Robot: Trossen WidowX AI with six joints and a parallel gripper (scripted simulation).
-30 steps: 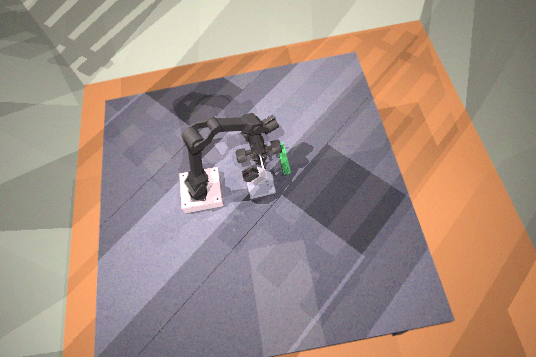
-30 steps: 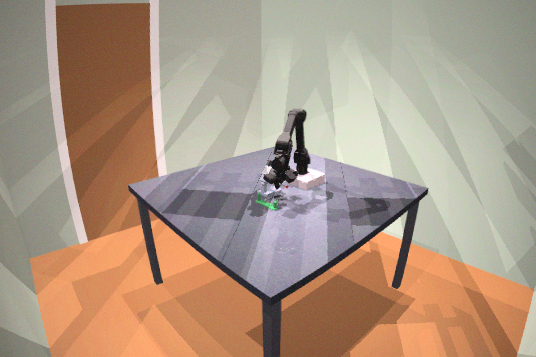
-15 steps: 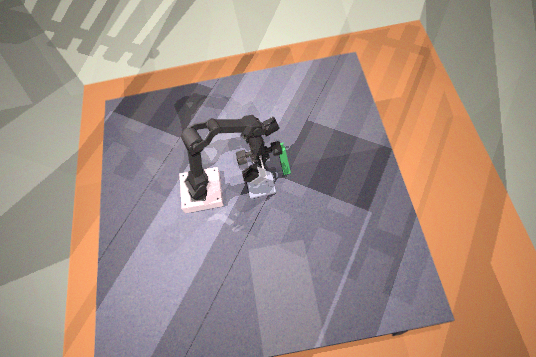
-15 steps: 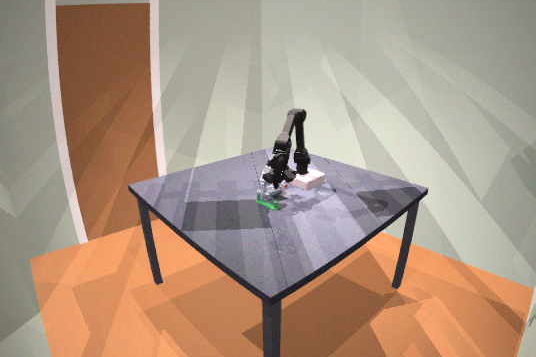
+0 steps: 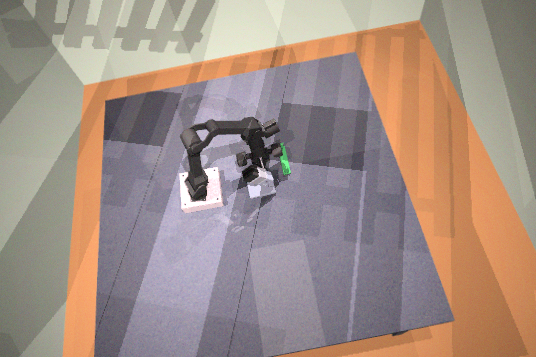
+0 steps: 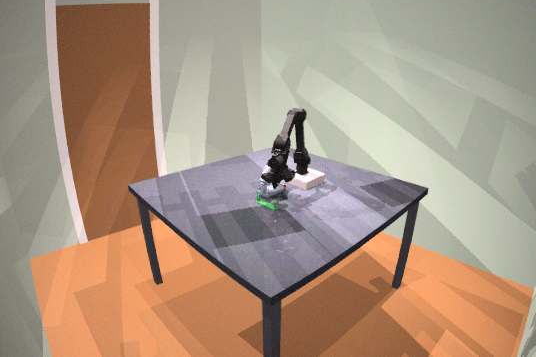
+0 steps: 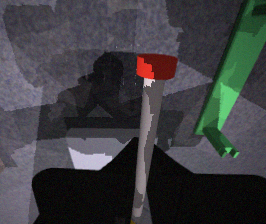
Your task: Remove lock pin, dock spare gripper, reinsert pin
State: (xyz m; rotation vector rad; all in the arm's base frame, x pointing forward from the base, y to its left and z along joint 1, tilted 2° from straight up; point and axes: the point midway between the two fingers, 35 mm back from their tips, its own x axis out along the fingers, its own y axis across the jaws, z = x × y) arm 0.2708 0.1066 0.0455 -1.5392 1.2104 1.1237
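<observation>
The grey mount lies 6 cm to the right of my gripper tip. The rest, counted from my gripper tip: green bracket: 9 cm ahead, 6 cm to the left, 3 cm below; spare gripper: 7 cm to the right, 7 cm above, 2 cm behind.
</observation>
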